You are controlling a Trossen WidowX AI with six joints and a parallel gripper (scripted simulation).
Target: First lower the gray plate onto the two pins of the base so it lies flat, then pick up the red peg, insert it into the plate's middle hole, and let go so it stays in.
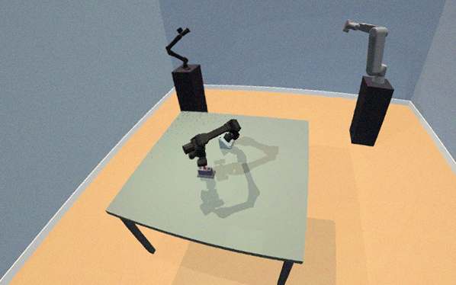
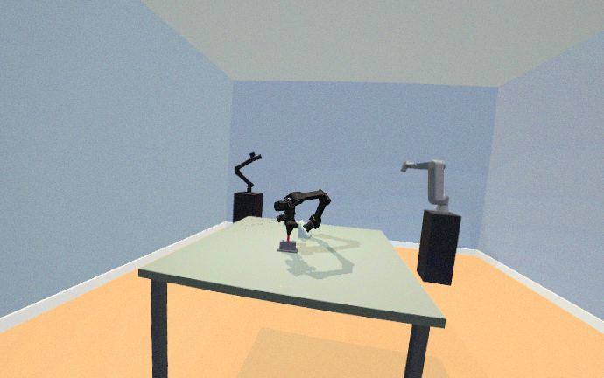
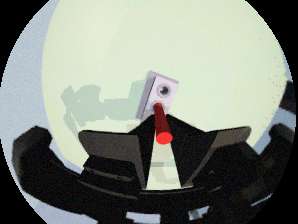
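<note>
The red peg lies right at my gripper tip.
</note>
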